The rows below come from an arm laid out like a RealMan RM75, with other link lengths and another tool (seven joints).
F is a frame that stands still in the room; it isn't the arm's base.
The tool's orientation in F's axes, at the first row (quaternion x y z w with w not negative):
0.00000 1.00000 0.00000 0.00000
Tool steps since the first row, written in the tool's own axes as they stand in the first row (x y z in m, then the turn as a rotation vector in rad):
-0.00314 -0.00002 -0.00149 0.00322 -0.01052 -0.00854
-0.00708 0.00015 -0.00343 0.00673 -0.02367 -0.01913
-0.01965 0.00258 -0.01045 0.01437 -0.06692 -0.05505
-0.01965 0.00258 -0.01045 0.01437 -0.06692 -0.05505
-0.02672 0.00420 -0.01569 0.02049 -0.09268 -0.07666
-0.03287 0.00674 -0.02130 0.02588 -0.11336 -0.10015
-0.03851 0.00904 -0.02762 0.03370 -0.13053 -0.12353
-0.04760 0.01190 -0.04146 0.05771 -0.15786 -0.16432
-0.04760 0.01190 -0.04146 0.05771 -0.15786 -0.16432
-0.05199 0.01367 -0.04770 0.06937 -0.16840 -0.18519
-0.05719 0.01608 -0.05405 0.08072 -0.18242 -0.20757
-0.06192 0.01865 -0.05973 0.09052 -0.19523 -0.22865
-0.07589 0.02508 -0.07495 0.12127 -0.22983 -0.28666
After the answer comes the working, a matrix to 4 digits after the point.
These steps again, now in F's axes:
0.00314 -0.00002 0.00149 -0.00322 -0.01052 0.00854
0.00708 0.00015 0.00343 -0.00673 -0.02367 0.01913
0.01965 0.00258 0.01045 -0.01437 -0.06692 0.05505
0.01965 0.00258 0.01045 -0.01437 -0.06692 0.05505
0.02672 0.00420 0.01569 -0.02049 -0.09268 0.07666
0.03287 0.00674 0.02130 -0.02588 -0.11336 0.10015
0.03851 0.00904 0.02762 -0.03370 -0.13053 0.12353
0.04760 0.01190 0.04146 -0.05771 -0.15786 0.16432
0.04760 0.01190 0.04146 -0.05771 -0.15786 0.16432
0.05199 0.01367 0.04770 -0.06937 -0.16840 0.18519
0.05719 0.01608 0.05405 -0.08072 -0.18242 0.20757
0.06192 0.01865 0.05973 -0.09052 -0.19523 0.22865
0.07589 0.02508 0.07495 -0.12127 -0.22983 0.28666

The tool's axes in the first row as the columns of a matrix, in F's axes (rounded; the answer above uses it unrounded):
-1.0000 0.0000 0.0000
0.0000 1.0000 0.0000
0.0000 0.0000 -1.0000

